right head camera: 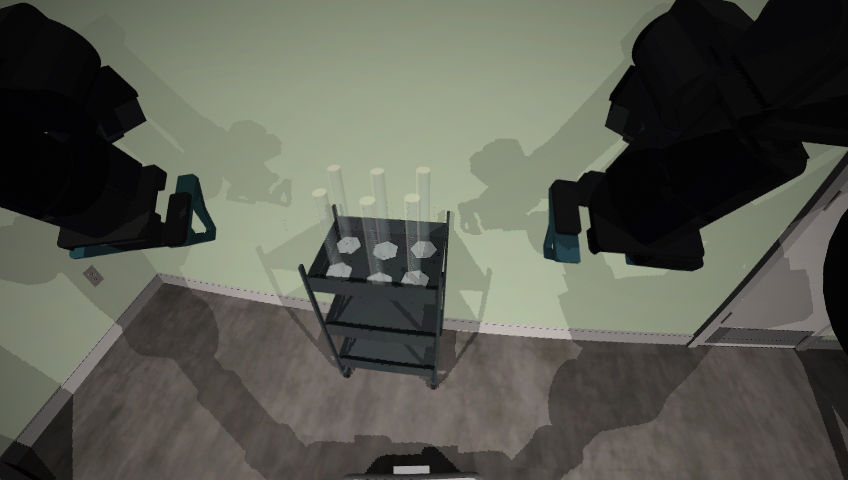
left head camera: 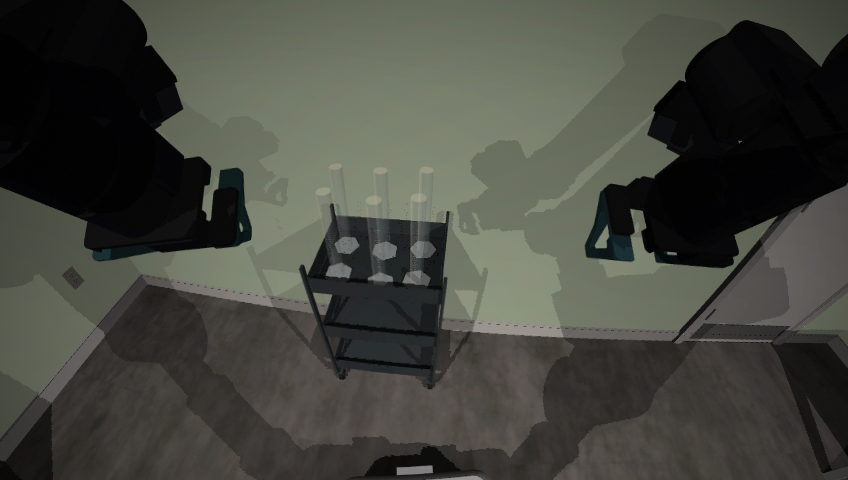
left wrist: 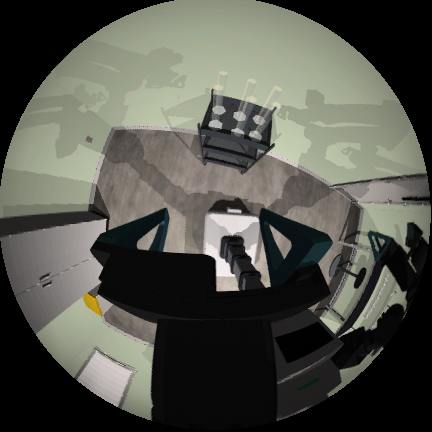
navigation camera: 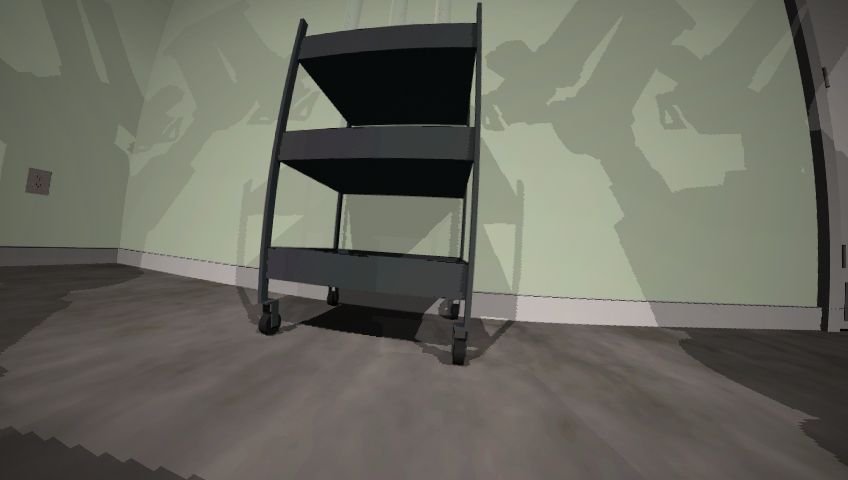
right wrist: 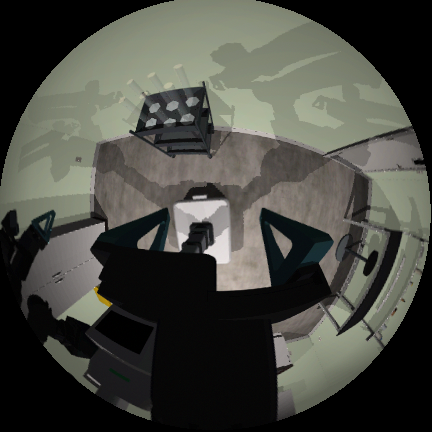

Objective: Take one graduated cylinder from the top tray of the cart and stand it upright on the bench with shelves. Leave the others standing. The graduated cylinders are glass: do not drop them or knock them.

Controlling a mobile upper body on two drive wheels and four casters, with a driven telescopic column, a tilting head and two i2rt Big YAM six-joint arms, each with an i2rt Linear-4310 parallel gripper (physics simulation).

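Places are measured from the left arm's base along level axes (x back, y right, z up), in centimetres.
Where they show: left gripper, between the fingertips: (right head camera: 178, 238) (left head camera: 207, 238) (left wrist: 213, 212) (right wrist: 51, 213); right gripper, between the fingertips: (right head camera: 587, 255) (left head camera: 622, 254) (left wrist: 371, 232) (right wrist: 214, 212).
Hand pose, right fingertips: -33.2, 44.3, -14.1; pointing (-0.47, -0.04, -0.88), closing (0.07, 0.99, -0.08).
Observation:
After its pixels a point has its place, as x, y, z.
Several clear graduated cylinders (left head camera: 381, 202) {-83.2, 15.5, -41.5} (right head camera: 379, 202) {-97.8, 14.7, -51.4} (left wrist: 248, 92) {-97.8, 14.7, -48.9} (right wrist: 180, 75) {-97.9, 28.8, -47.2} (navigation camera: 398, 11) {-81.8, 13.7, -57.9} stand upright in two rows on the top tray of the dark three-tier cart (left head camera: 374, 286) {-77.7, 12.0, -68.7} (right head camera: 374, 286) {-77.6, 12.9, -68.8} (navigation camera: 386, 41) {-77.6, 12.6, -72.6}. Their bases look like pale hexagons. My left gripper (left head camera: 172, 252) (right head camera: 142, 246) (left wrist: 213, 212) {-35.5, 0.0, -12.4} is open and empty, in the air left of the cart. My right gripper (left head camera: 643, 256) {-33.2, 44.3, -14.1} (right head camera: 598, 259) {-33.2, 44.3, -14.1} (right wrist: 214, 212) {-33.2, 44.3, -14.1} is open and empty, in the air right of the cart. The bench with shelves (right wrist: 384, 282) shows at the right edge of the right wrist view.
The cart stands near the green wall (left head camera: 535, 285) {-102.8, 81.5, -101.5}. A door (left head camera: 749, 279) {-81.8, 191.2, -84.8} is at the right. A stool (left wrist: 359, 277) (right wrist: 370, 263) stands by the bench. Cabinets (left wrist: 45, 265) {19.7, -135.5, -35.5} and a yellow object (left wrist: 92, 303) {112.2, -161.9, -96.0} are at the left in the left wrist view. My white base (left wrist: 217, 225) {-19.4, 8.2, -115.0} shows below.

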